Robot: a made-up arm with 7 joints. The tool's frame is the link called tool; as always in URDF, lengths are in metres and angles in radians. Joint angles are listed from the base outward.
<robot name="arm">
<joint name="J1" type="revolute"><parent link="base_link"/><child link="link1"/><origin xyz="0 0 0.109" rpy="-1.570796 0 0"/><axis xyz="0 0 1"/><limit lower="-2.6" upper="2.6"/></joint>
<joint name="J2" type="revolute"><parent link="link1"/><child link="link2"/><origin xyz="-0.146 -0.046 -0.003" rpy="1.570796 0 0"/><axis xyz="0 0 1"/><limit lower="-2.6" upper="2.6"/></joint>
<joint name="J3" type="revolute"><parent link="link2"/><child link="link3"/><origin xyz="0.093 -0.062 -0.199" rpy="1.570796 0 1.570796"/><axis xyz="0 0 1"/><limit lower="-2.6" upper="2.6"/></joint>
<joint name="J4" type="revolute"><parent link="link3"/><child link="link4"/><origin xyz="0.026 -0.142 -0.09" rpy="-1.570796 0 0"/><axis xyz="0 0 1"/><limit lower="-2.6" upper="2.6"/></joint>
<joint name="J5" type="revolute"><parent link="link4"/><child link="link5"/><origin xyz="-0.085 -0.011 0.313" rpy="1.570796 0 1.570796"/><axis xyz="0 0 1"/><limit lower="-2.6" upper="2.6"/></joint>
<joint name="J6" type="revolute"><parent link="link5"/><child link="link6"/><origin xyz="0.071 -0.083 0.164" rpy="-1.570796 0 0"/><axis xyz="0 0 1"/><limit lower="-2.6" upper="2.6"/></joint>
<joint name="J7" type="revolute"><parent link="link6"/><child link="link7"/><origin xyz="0.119 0.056 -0.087" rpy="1.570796 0 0"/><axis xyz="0 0 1"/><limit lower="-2.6" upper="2.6"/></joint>
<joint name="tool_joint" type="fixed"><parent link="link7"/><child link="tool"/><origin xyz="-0.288 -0.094 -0.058" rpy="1.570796 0 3.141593"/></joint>
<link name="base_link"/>
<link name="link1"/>
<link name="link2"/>
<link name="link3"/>
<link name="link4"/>
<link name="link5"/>
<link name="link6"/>
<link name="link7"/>
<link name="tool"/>
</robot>
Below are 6 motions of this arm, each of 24 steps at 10 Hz.
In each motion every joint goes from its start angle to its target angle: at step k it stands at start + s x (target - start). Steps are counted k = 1, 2, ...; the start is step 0. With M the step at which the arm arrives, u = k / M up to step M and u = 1 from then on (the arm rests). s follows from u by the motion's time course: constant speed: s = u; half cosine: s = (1 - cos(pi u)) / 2; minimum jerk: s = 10 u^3 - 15 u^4 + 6 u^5.
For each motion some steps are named. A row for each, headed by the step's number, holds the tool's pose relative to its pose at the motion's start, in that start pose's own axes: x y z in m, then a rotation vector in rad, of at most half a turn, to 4 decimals.
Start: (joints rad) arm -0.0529 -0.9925 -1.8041 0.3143 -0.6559 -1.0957 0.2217
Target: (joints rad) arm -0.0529 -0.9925 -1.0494 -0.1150 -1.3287 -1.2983 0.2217
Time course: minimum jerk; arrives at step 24
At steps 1, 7, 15, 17, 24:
1: 0.0000 0.0001 -0.0001 0.0008 -0.0001 -0.0005
7: 0.0075 0.0260 -0.0096 0.1688 -0.0223 -0.1180
15: 0.0677 0.0919 -0.0125 0.7127 -0.1265 -0.6228
17: 0.0852 0.0955 -0.0104 0.8078 -0.1545 -0.7411
24: 0.1074 0.0939 -0.0086 0.9135 -0.1928 -0.8908

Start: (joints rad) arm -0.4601 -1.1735 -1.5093 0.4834 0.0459 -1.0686 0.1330
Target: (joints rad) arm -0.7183 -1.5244 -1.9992 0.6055 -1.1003 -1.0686 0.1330
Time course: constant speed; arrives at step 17
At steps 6, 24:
6: 0.0414 0.1066 0.0008 0.2118 -0.1334 0.0469
24: 0.0860 0.3189 0.0433 0.6362 -0.3020 0.2060

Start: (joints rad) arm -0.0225 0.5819 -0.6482 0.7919 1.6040 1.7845 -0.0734
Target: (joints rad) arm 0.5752 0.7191 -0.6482 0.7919 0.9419 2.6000 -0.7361
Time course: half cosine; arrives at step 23
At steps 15, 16, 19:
15: -0.0654 0.2190 -0.0108 -0.0246 0.0106 1.0245
16: -0.0799 0.2362 -0.0121 0.0001 0.0233 1.1056
19: -0.1184 0.2736 -0.0141 0.0729 0.0636 1.2932

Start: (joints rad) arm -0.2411 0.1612 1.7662 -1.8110 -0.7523 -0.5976 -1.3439
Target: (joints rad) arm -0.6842 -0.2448 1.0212 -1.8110 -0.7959 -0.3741 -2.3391
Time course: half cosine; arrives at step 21
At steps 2, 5, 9, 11, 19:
2: 0.0009 -0.0033 0.0064 0.0102 -0.0272 -0.0208
5: 0.0005 -0.0221 0.0385 0.0514 -0.1629 -0.1281
9: -0.0315 -0.0696 0.1101 0.0804 -0.4678 -0.3852
11: -0.0686 -0.0915 0.1488 0.0543 -0.6388 -0.5353
19: -0.2224 -0.0827 0.2493 -0.2081 -1.1024 -0.9302

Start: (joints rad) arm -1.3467 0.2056 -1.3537 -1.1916 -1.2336 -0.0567 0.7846
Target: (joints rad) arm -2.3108 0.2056 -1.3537 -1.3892 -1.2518 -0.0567 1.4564
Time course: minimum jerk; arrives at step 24
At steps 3, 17, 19, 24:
3: -0.0016 -0.0040 -0.0017 -0.0058 0.0054 -0.0168
17: -0.1804 -0.1364 -0.0775 -0.0394 0.2519 -0.9415
19: -0.2040 -0.1363 -0.0863 -0.0113 0.2684 -1.0396
24: -0.2209 -0.1343 -0.0931 0.0132 0.2787 -1.1110

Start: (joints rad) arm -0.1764 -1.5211 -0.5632 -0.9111 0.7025 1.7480 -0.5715
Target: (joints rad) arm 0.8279 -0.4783 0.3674 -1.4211 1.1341 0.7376 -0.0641
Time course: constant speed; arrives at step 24
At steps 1, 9, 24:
1: -0.0075 -0.0017 0.0057 -0.0074 0.0213 -0.0186
9: -0.0827 -0.0062 0.0411 -0.0002 0.3037 -0.2366
24: -0.2622 0.0918 0.1788 0.0037 1.2682 -1.1053

